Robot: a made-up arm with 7 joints. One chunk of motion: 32 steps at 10 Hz.
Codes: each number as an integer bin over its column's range. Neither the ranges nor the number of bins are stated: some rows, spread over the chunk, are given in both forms.
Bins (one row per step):
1: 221 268 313 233 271 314 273
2: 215 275 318 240 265 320 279
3: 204 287 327 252 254 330 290
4: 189 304 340 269 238 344 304
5: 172 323 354 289 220 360 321
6: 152 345 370 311 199 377 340
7: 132 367 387 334 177 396 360
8: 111 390 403 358 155 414 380
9: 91 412 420 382 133 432 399
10: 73 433 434 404 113 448 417
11: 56 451 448 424 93 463 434
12: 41 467 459 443 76 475 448
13: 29 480 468 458 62 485 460
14: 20 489 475 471 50 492 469
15: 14 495 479 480 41 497 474
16: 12 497 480 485 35 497 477
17: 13 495 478 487 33 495 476
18: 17 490 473 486 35 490 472
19: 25 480 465 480 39 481 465
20: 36 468 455 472 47 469 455
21: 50 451 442 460 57 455 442
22: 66 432 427 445 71 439 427
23: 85 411 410 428 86 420 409
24: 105 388 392 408 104 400 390
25: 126 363 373 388 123 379 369
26: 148 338 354 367 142 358 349
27: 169 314 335 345 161 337 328
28: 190 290 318 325 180 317 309
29: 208 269 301 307 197 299 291
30: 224 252 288 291 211 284 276
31: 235 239 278 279 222 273 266
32: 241 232 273 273 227 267 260
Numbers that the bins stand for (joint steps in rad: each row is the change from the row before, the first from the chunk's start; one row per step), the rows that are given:
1: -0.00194 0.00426 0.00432 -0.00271 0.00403 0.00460 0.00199
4: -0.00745 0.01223 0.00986 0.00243 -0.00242 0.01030 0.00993
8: -0.02088 0.03124 0.02281 0.01514 -0.01867 0.02359 0.02942
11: -0.03036 0.04473 0.03205 0.02457 -0.03080 0.03289 0.04326
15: -0.03759 0.05446 0.03842 0.03257 -0.04098 0.03934 0.05351
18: -0.03707 0.05336 0.03719 0.03343 -0.04215 0.03801 0.05300
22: -0.02863 0.04053 0.02774 0.02757 -0.03511 0.02833 0.04147
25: -0.01830 0.02527 0.01664 0.01943 -0.02493 0.01694 0.02660
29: -0.00418 0.00449 0.00185 0.00786 -0.01045 0.00176 0.00660
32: 0.00150 -0.00370 -0.00390 0.00300 -0.00458 -0.00432 -0.00135
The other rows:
2: -0.00297 0.00581 0.00534 -0.00171 0.00286 0.00574 0.00352
3: -0.00487 0.00847 0.00719 0.00000 0.00071 0.00764 0.00634
5: -0.01038 0.01643 0.01274 0.00529 -0.00595 0.01334 0.01429
6: -0.01382 0.02129 0.01603 0.00843 -0.01006 0.01656 0.01916
7: -0.01727 0.02616 0.01952 0.01171 -0.01436 0.02017 0.02429
9: -0.02433 0.03611 0.02630 0.01857 -0.02297 0.02700 0.03429
10: -0.02743 0.04075 0.02918 0.02171 -0.02689 0.03004 0.03890
12: -0.03294 0.04827 0.03432 0.02729 -0.03413 0.03517 0.04685
13: -0.03501 0.05114 0.03616 0.02943 -0.03687 0.03706 0.04993
14: -0.03656 0.05314 0.03760 0.03129 -0.03922 0.03839 0.05223
16: -0.03793 0.05490 0.03863 0.03329 -0.04215 0.03934 0.05428
17: -0.03776 0.05446 0.03822 0.03357 -0.04254 0.03896 0.05403
19: -0.03569 0.05114 0.03555 0.03257 -0.04137 0.03631 0.05121
20: -0.03380 0.04849 0.03349 0.03143 -0.03980 0.03403 0.04864
21: -0.03139 0.04473 0.03082 0.02971 -0.03785 0.03137 0.04531
23: -0.02536 0.03589 0.02425 0.02514 -0.03217 0.02473 0.03685
24: -0.02192 0.03080 0.02055 0.02229 -0.02865 0.02093 0.03198
26: -0.01451 0.01974 0.01274 0.01643 -0.02121 0.01296 0.02147
27: -0.01090 0.01444 0.00884 0.01329 -0.01749 0.00897 0.01609
28: -0.00728 0.00913 0.00534 0.01043 -0.01377 0.00517 0.01122
30: -0.00142 0.00073 -0.00082 0.00557 -0.00771 -0.00109 0.00276
31: 0.00047 -0.00215 -0.00288 0.00386 -0.00556 -0.00318 0.00019

